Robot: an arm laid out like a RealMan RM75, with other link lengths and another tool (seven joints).
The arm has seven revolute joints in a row. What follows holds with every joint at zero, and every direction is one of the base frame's. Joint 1 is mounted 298.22 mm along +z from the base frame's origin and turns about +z. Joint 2 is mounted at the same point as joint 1 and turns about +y. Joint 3 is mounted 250.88 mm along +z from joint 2 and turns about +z. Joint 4 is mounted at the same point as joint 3 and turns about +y. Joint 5 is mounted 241.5 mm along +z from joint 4 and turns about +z. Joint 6 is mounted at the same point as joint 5 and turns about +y. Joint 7 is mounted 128.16 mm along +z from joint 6 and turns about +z. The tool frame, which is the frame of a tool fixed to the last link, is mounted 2 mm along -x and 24 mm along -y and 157 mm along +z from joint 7; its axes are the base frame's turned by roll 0, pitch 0.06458 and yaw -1.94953 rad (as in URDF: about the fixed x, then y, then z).
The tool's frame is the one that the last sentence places.
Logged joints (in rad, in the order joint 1, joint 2, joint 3, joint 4, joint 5, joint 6, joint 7), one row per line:
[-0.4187 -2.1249 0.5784 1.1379 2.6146 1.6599 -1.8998]
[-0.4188 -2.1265 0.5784 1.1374 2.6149 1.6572 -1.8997]
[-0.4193 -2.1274 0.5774 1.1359 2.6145 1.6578 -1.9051]
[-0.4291 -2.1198 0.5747 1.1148 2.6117 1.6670 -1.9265]
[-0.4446 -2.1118 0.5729 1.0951 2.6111 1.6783 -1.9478]
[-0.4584 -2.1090 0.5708 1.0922 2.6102 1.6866 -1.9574]
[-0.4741 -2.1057 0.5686 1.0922 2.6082 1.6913 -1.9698]
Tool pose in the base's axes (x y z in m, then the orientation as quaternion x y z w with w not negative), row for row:
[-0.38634 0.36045 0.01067 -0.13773 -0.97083 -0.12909 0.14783]
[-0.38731 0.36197 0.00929 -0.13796 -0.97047 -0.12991 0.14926]
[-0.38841 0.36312 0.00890 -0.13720 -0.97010 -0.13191 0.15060]
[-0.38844 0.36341 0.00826 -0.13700 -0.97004 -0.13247 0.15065]
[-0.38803 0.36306 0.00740 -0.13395 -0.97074 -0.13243 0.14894]
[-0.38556 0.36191 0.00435 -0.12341 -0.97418 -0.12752 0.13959]
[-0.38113 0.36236 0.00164 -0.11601 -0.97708 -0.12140 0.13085]
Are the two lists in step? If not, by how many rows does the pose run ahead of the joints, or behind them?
The pose runs 2 rows behind the joints: the pose in row i belongs to the joints in row i - 2.
